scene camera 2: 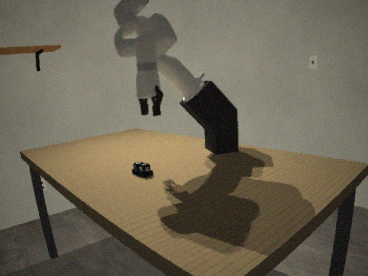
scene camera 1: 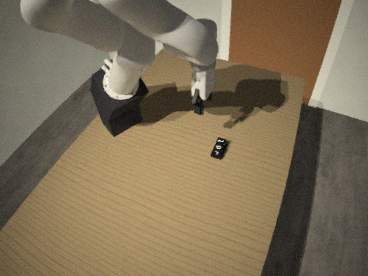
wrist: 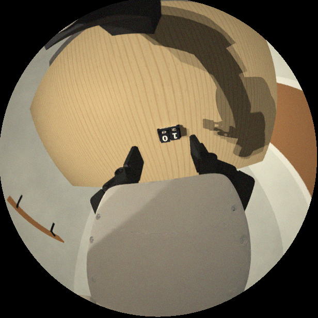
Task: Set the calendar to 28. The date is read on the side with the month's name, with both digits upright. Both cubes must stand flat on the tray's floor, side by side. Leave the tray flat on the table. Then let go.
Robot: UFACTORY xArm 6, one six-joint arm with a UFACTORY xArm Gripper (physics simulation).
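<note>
The black calendar tray [scene camera 1: 216, 158] [scene camera 2: 148, 175] [wrist: 159, 135] lies flat on the table. Its two black cubes stand side by side in it. In the wrist view the left cube [wrist: 164, 138] shows a 0 on top and the right cube [wrist: 174, 135] a 1. Small faces on the side towards the robot base show what look like 8 and 2, upside down in this view, so 28 from the base side. The month's name is not legible. My gripper [scene camera 1: 198, 110] [scene camera 2: 150, 114] [wrist: 164, 149] is open and empty, high above the table and apart from the tray.
The black robot base [scene camera 1: 117, 112] [scene camera 2: 220, 120] [wrist: 131, 21] stands on the wooden table [scene camera 1: 150, 200] [scene camera 2: 90, 155] [wrist: 100, 100]. The arm's shadow falls across the table. An orange-brown shelf [scene camera 2: 25, 50] [wrist: 35, 221] is on the wall.
</note>
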